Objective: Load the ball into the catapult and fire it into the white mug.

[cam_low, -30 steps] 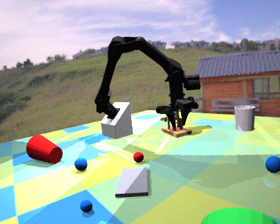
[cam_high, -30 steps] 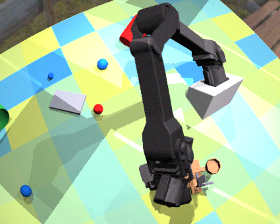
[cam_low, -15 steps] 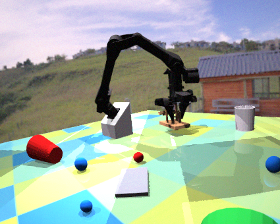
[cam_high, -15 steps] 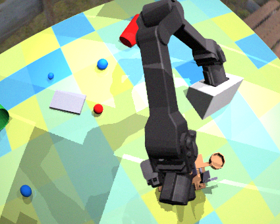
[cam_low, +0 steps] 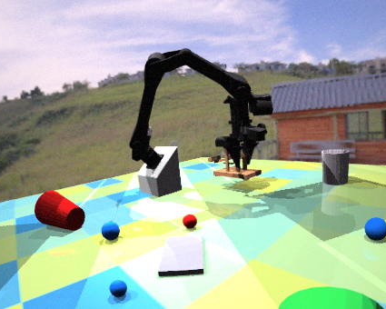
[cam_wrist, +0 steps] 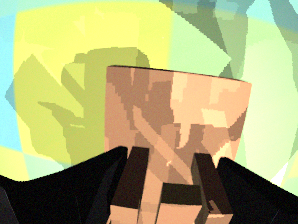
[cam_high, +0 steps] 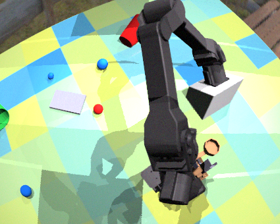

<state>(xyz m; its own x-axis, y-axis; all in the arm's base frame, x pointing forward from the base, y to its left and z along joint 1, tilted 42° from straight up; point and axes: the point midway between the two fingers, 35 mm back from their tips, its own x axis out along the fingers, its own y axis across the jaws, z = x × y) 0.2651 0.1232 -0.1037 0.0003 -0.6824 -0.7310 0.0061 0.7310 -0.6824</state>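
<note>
My gripper tip is now 5 cm below the catapult frame and 4 cm past it. Round my gripper tip: wooden catapult 7 cm behind, 2 cm to the left, 2 cm above; then red ball 30 cm to the right, 8 cm ahead, 6 cm below; then mug 24 cm ahead, 19 cm to the left, 5 cm below.
</note>
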